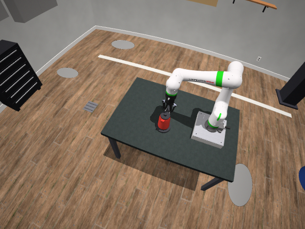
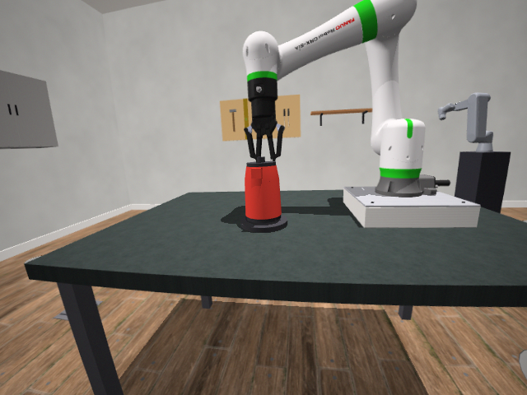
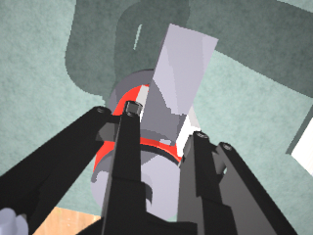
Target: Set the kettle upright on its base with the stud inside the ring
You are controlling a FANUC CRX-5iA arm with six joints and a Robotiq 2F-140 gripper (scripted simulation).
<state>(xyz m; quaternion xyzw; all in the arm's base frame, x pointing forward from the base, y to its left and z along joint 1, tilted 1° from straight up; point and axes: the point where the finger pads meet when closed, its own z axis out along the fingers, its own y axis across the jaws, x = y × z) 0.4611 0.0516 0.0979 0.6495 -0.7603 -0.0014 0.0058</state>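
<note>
My hand is 3 cm to the right of the red kettle and 5 cm above it. The rest, counted from my hand: round dark base: 1 cm ahead, 6 cm to the left, 16 cm below.
</note>
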